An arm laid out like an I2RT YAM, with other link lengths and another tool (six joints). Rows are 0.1 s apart.
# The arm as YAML. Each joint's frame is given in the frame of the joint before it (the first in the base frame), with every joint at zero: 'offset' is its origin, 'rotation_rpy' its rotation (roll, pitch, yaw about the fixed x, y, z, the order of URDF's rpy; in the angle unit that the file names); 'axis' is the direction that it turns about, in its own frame. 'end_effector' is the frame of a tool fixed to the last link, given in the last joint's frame.
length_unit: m
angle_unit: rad
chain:
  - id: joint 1
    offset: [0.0, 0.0, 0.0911]
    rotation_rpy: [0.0, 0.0, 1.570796]
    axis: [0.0, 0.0, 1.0]
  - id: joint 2
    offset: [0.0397, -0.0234, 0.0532]
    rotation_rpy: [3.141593, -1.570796, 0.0]
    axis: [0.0, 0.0, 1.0]
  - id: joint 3
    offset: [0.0, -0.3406, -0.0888]
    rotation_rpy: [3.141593, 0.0, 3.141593]
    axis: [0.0, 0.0, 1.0]
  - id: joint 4
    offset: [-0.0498, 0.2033, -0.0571]
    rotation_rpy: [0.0, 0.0, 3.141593]
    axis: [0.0, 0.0, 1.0]
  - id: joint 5
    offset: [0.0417, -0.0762, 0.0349]
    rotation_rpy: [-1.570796, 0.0, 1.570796]
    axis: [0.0, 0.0, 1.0]
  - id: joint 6
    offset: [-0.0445, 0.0, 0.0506]
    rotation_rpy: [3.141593, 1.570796, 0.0]
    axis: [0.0, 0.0, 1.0]
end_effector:
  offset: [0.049, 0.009, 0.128]
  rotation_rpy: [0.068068, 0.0, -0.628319]
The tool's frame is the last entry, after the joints.
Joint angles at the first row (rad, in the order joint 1, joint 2, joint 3, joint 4, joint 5, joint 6):
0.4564 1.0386 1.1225 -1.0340 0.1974 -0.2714
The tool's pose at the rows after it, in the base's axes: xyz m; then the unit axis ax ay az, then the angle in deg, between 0 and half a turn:
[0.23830 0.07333 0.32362 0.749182 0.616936 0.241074 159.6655]
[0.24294 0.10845 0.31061 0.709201 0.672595 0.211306 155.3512]
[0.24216 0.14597 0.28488 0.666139 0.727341 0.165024 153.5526]
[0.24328 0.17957 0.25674 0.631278 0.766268 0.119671 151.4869]
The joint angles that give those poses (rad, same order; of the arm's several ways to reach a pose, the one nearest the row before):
0.6750 1.1027 1.1225 -1.0317 0.3847 -0.1810
0.8539 1.1934 1.1183 -1.0363 0.5079 -0.1566
0.9722 1.3113 1.1110 -1.0355 0.5480 -0.1574
1.0519 1.4448 1.1111 -1.0187 0.5781 -0.1566

